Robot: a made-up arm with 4 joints.
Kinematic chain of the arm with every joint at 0, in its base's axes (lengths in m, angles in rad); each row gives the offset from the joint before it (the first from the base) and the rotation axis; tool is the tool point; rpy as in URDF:
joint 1: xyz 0 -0.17 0.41 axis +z
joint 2: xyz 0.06 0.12 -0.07 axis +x
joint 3: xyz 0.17 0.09 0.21 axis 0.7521 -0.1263 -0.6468
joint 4: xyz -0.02 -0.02 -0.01 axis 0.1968 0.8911 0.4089
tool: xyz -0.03 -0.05 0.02 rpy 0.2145 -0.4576 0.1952
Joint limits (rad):
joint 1: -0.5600..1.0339
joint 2: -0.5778..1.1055
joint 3: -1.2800..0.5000
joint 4: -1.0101..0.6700
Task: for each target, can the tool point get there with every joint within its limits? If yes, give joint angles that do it. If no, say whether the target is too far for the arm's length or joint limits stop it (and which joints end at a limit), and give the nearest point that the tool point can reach.
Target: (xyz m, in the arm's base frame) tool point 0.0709 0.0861 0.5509
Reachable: yes | joints 0.4677 -0.2734 -0.4503 -0.7607
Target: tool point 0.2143 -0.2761 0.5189
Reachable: yes | joints -0.1764 0.8922 -0.5895 0.4534
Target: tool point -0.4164 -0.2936 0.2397
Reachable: no: joint limits stop it (at a limit: joint 1, joint 2, joint 3, joint 4) | nearest point -0.1621 0.1000 0.4415 | short by 0.510 m
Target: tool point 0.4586 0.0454 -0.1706
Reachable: no: too far | nearest point 0.2737 -0.0142 0.4415 | short by 0.642 m
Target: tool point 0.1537 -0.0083 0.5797
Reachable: yes | joints 0.8330 0.5801 -0.8597 -0.0109
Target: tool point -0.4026 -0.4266 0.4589
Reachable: no: joint limits stop it (at a limit: joint 1, joint 2) | nearest point 0.1139 -0.3409 0.4603 | short by 0.524 m
